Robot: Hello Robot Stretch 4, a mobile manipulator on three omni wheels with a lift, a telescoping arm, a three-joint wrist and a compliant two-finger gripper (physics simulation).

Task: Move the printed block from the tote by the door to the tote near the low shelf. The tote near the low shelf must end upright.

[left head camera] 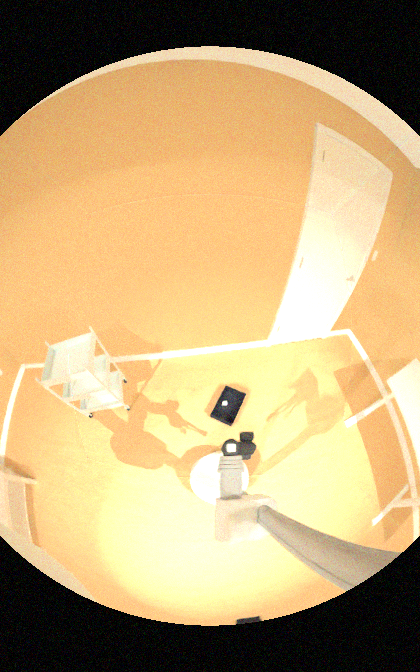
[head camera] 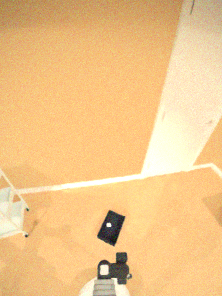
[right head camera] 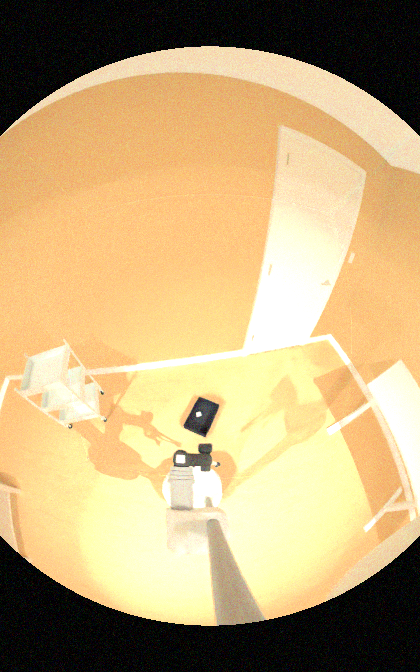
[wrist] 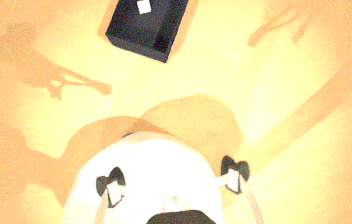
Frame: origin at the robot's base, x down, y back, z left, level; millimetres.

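Seen in the pictures: gripper, fingertip midpoint: [wrist: 173, 173].
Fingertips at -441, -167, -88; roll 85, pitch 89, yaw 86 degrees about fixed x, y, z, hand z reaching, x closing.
Offsets run from my fingertips to a thing's top centre, as dx, dy, dz.
A black tote @(+368, -446, +6) [head camera: 113, 233] [left head camera: 231, 416] [right head camera: 202, 426] [wrist: 136, 46] stands upright on the floor in front of the wall near the door. A small white printed block @(+436, -480, +35) [head camera: 109, 225] [left head camera: 224, 403] [right head camera: 199, 414] [wrist: 144, 6] lies inside it, towards its left side. My gripper [wrist: 173, 173] is open and empty in the wrist view, above my white round base and short of the tote. In the head views the dark wrist parts mostly hide the fingers. A sliver of a dark object [left head camera: 248, 620], perhaps the other tote, shows at the bottom edge of the left head view. The low shelf does not show.
A white three-tier cart [head camera: 10, 227] [left head camera: 70, 352] [right head camera: 47, 372] stands by the wall at left. The white door [head camera: 182, 100] [left head camera: 340, 225] [right head camera: 310, 225] is behind the tote, to the right. A white table [left head camera: 411, 395] [right head camera: 400, 400] stands at right, and part of another table shows at left.
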